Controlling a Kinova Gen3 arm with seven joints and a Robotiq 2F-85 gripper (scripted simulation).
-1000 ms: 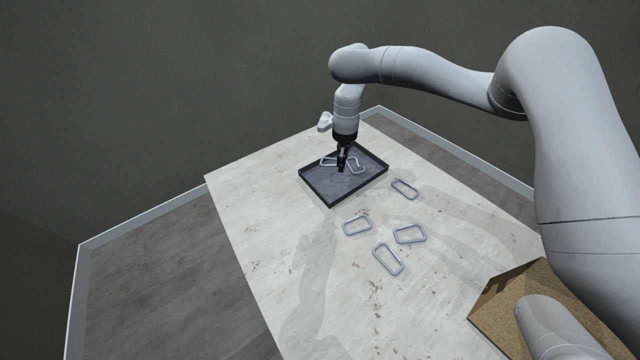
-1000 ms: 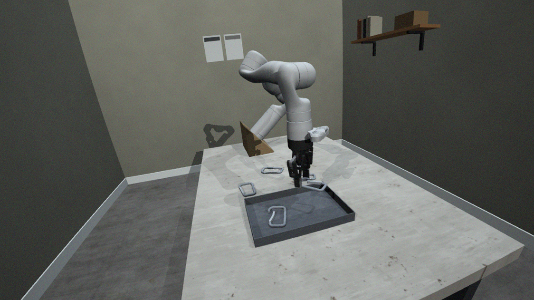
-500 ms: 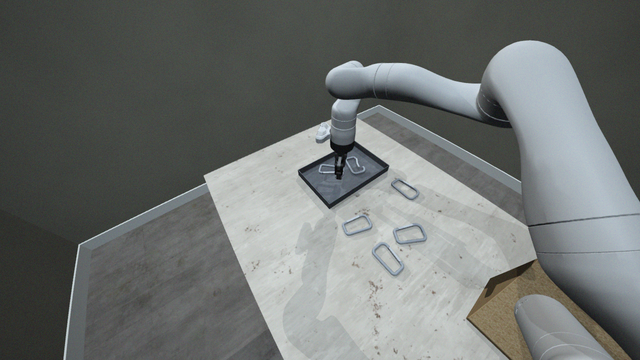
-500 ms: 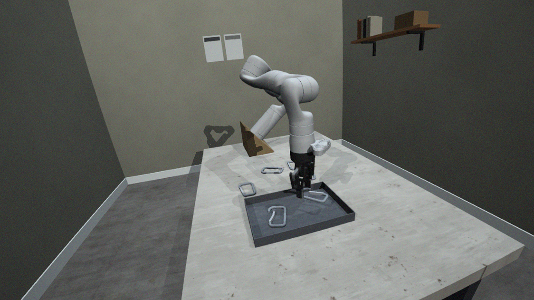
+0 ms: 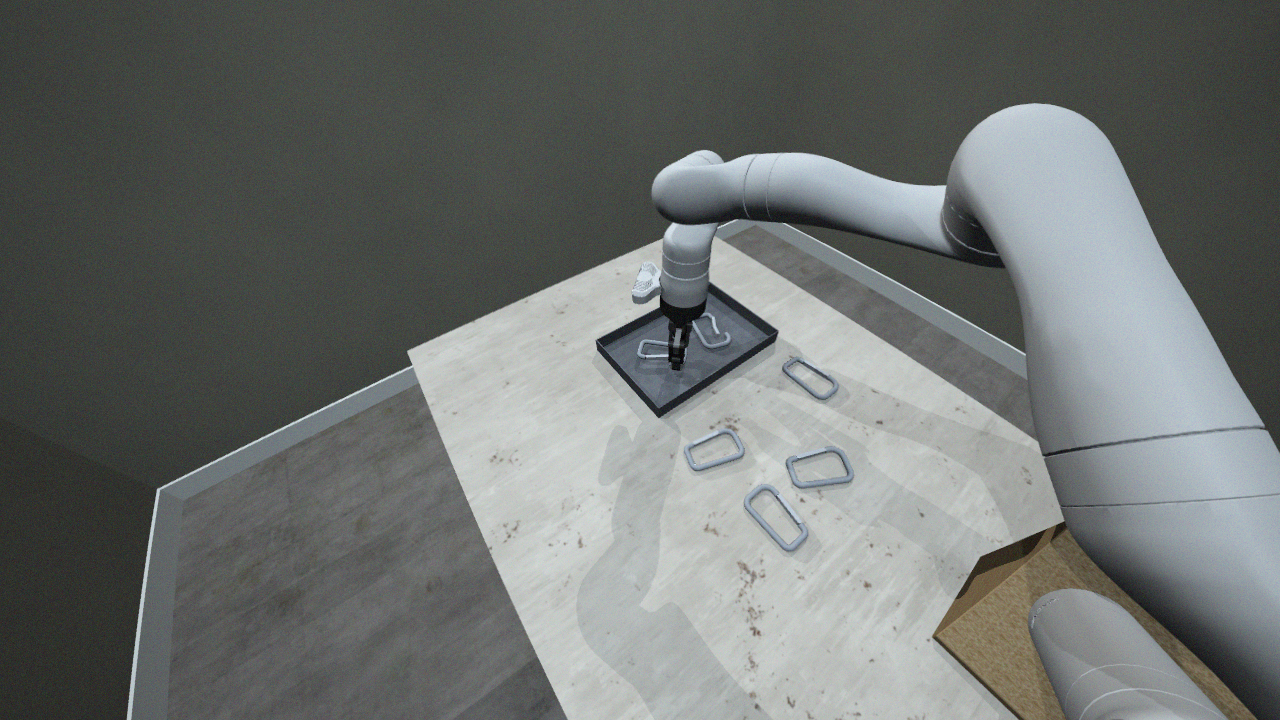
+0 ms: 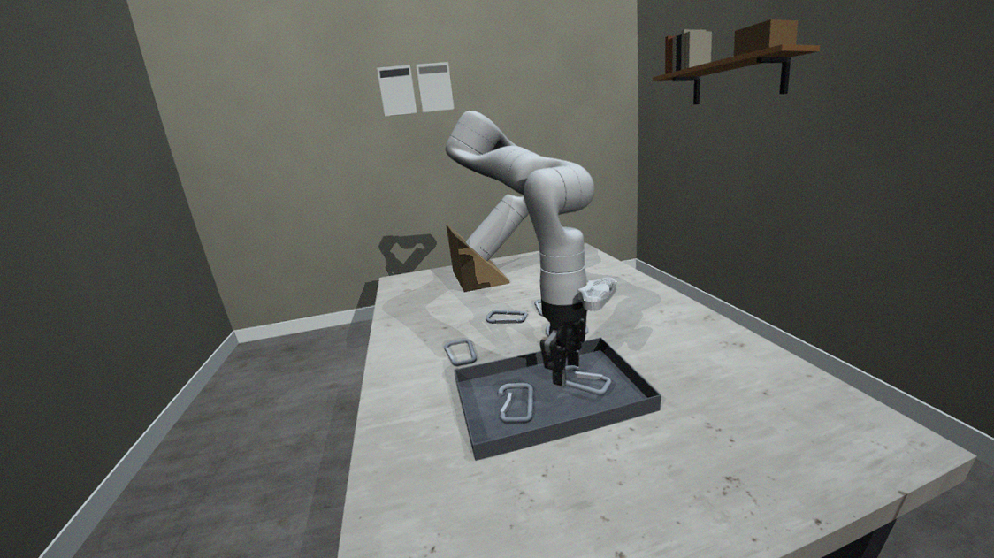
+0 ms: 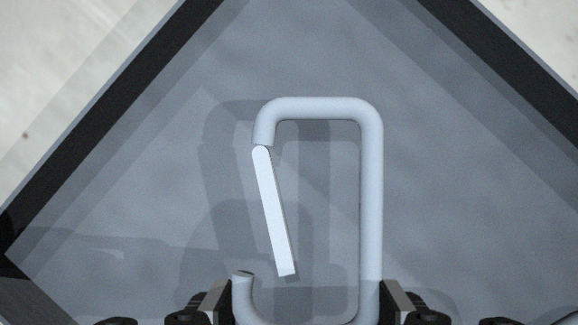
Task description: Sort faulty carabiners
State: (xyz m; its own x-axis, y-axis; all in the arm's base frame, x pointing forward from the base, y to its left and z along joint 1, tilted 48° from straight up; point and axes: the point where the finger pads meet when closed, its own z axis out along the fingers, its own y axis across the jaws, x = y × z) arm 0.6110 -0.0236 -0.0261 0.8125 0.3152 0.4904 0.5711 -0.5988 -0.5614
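Right now the grey tray is 20 mm ahead of my hand, 40 mm to the right of it and 20 mm below it.
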